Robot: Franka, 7 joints.
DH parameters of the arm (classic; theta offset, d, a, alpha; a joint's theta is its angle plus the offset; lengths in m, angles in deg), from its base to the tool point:
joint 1: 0 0.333 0 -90
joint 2: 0 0 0 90
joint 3: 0 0.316 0.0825 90
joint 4: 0 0 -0.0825 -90
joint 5: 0 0.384 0 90
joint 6: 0 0 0.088 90
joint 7: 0 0.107 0 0
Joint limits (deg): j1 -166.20..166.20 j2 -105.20..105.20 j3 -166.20..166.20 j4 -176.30..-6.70 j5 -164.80..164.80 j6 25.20..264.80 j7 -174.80..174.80
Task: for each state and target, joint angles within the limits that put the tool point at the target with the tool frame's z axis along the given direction. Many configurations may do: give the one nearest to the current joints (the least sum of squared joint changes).
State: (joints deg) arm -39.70 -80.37 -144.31 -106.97 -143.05 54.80 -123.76
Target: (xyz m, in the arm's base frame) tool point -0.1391 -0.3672 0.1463 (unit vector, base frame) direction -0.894 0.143 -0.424
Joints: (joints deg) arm -7.14 -86.58 -103.86 -151.55 -136.30 42.95 -123.76
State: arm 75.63 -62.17 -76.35 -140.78 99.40 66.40 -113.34
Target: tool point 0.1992 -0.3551 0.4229 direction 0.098 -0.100 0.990
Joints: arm 22.02 -61.76 -92.94 -150.91 107.09 70.86 -113.34
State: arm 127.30 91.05 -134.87 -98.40 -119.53 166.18 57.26
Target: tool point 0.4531 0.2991 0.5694 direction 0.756 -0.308 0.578
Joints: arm 113.90 77.64 -115.68 -118.96 -89.67 157.87 57.26
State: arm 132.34 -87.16 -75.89 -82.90 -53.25 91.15 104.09
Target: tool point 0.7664 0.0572 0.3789 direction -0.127 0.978 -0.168
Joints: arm 148.38 -99.04 -65.94 -53.42 -33.86 97.24 104.09
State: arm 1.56 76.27 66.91 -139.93 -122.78 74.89 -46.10
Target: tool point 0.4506 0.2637 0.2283 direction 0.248 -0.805 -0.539
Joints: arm -28.51 66.40 81.75 -119.13 -94.31 54.51 -46.10
